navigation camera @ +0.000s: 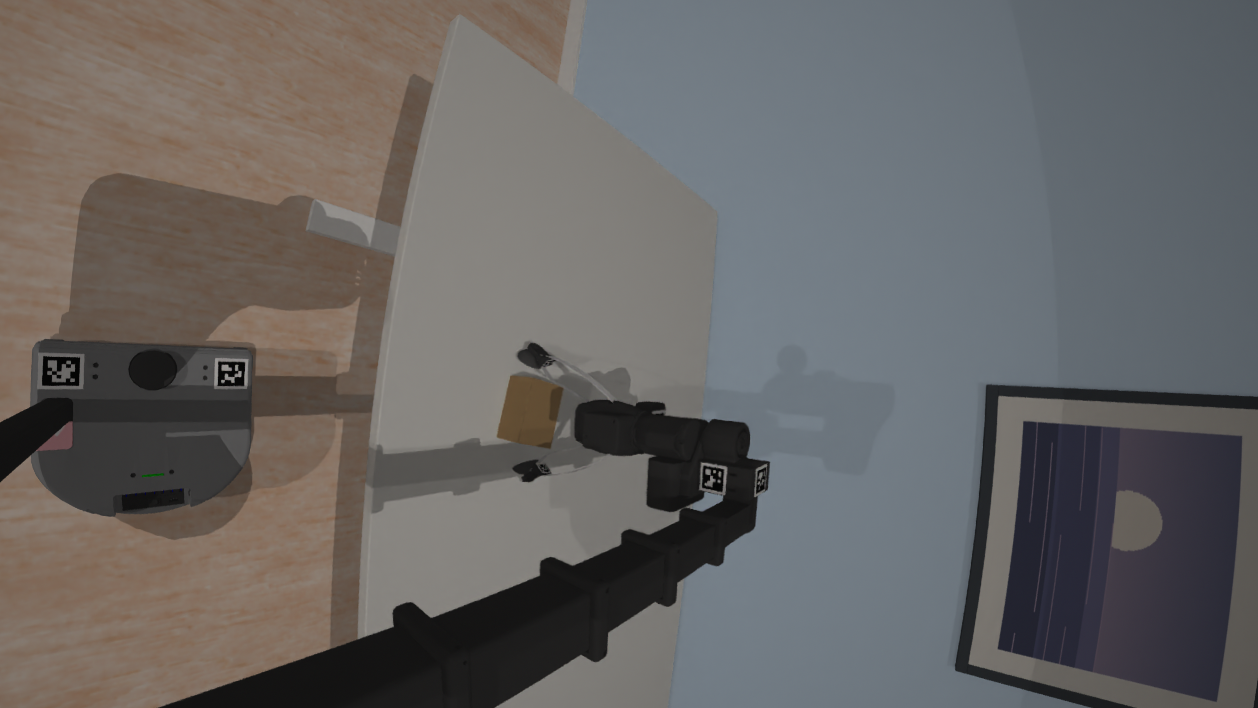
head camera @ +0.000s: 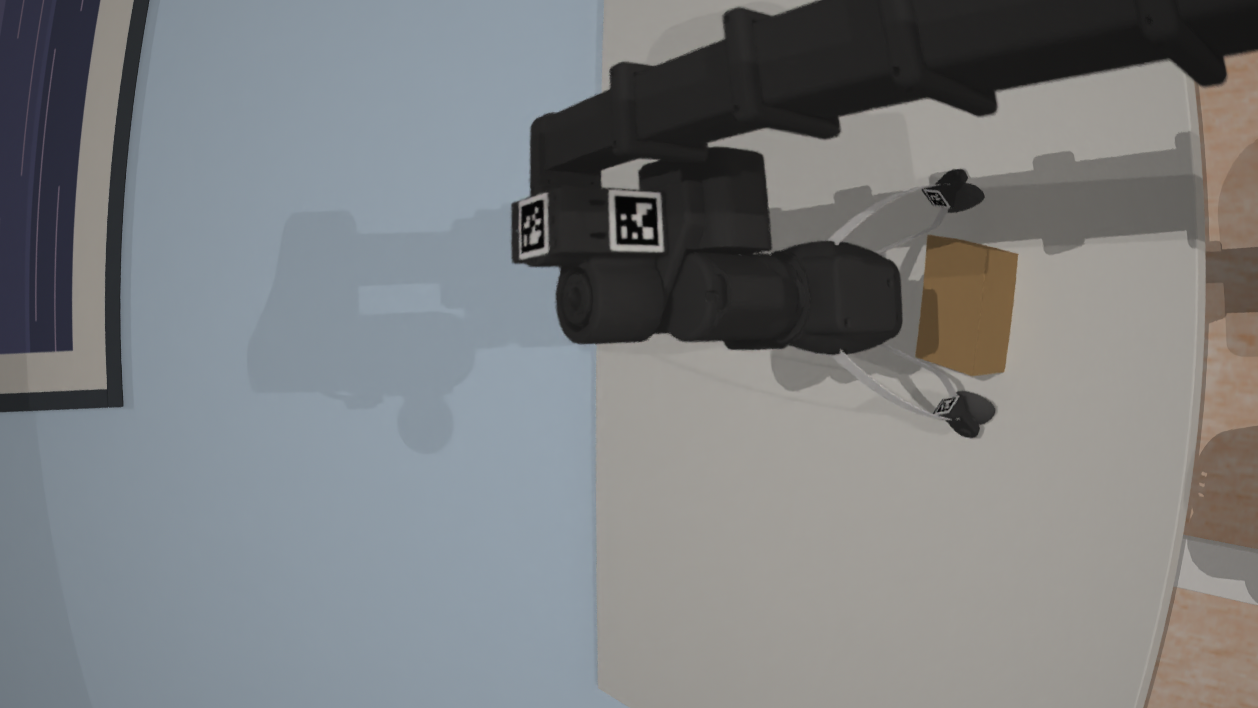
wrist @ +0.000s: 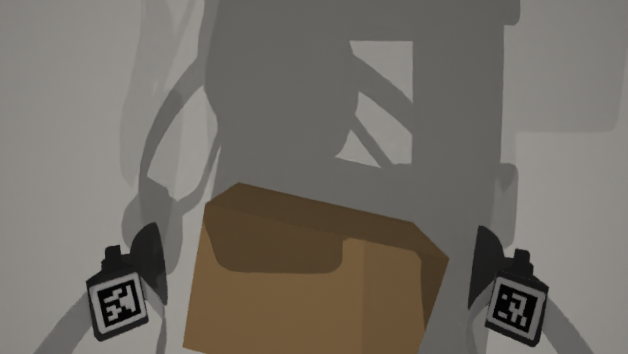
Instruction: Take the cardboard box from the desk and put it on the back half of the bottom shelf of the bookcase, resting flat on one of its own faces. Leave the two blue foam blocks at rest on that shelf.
Labels:
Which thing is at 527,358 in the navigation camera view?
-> My gripper.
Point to a framed dark picture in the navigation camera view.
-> At 1108,551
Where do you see a brown cardboard box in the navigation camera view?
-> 530,411

